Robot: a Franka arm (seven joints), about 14 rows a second.
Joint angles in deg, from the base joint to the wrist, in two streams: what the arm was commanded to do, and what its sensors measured. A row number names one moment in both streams.
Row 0, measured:
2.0, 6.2, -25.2, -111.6, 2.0, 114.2, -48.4
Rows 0 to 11, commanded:
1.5, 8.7, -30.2, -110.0, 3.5, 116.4, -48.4
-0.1, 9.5, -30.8, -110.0, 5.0, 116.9, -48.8
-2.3, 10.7, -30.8, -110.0, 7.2, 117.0, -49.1
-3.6, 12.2, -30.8, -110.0, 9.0, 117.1, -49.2
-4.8, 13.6, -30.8, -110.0, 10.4, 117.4, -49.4
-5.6, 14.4, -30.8, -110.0, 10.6, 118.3, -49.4
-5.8, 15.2, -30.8, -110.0, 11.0, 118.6, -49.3
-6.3, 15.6, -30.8, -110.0, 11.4, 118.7, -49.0
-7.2, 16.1, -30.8, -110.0, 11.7, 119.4, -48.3
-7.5, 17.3, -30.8, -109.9, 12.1, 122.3, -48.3
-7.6, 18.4, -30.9, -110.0, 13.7, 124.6, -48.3
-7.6, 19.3, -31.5, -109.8, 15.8, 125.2, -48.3
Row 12, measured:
-6.9, 16.9, -31.1, -111.5, 12.6, 123.9, -48.4
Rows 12 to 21, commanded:
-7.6, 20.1, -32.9, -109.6, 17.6, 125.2, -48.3
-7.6, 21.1, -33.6, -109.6, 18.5, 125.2, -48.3
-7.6, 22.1, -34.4, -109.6, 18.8, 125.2, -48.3
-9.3, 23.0, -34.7, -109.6, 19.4, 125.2, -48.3
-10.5, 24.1, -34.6, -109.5, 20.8, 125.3, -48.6
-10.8, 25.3, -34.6, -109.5, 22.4, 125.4, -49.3
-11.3, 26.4, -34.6, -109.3, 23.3, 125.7, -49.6
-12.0, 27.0, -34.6, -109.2, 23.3, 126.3, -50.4
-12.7, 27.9, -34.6, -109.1, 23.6, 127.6, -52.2
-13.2, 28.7, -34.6, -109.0, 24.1, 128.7, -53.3
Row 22, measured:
-12.0, 26.3, -34.6, -111.2, 22.1, 127.7, -50.4
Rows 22 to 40, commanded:
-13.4, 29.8, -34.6, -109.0, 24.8, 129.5, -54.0
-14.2, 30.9, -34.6, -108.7, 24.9, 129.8, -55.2
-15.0, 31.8, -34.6, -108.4, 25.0, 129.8, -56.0
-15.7, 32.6, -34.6, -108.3, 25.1, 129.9, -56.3
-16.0, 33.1, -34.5, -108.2, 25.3, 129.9, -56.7
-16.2, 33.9, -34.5, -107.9, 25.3, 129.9, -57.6
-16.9, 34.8, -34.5, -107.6, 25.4, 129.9, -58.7
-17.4, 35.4, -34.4, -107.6, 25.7, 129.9, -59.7
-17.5, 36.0, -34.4, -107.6, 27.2, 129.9, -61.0
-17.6, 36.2, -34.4, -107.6, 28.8, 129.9, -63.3
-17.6, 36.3, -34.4, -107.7, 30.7, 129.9, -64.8
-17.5, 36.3, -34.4, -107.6, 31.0, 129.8, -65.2
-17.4, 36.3, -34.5, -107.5, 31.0, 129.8, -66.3
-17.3, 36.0, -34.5, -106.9, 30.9, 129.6, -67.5
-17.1, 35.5, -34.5, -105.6, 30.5, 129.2, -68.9
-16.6, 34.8, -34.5, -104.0, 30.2, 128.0, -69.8
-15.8, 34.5, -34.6, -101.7, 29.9, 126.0, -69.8
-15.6, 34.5, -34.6, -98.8, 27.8, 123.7, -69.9
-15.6, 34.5, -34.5, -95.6, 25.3, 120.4, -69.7
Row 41, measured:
-15.9, 35.1, -34.4, -101.0, 28.2, 125.8, -68.9
